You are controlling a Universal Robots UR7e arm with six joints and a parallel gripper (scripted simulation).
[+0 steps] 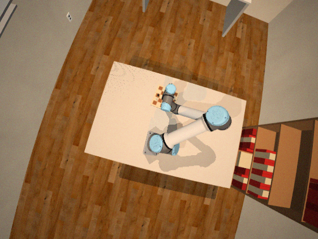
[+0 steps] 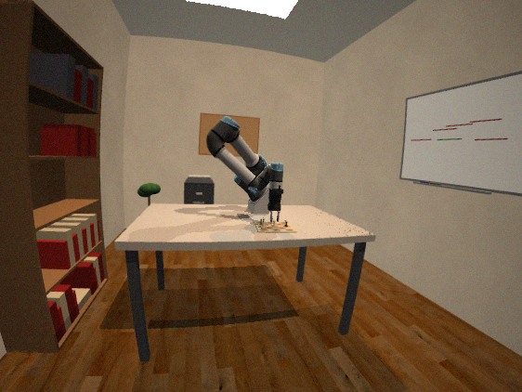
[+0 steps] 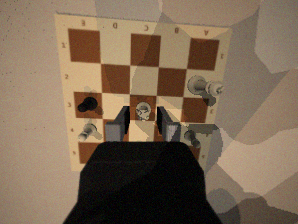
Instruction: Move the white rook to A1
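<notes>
Right now my hand is 30 mm above the white rook. From my hand the other things lie so: chessboard: 50 mm below; black piece: 70 mm to the left, 30 mm below, 20 mm ahead.
</notes>
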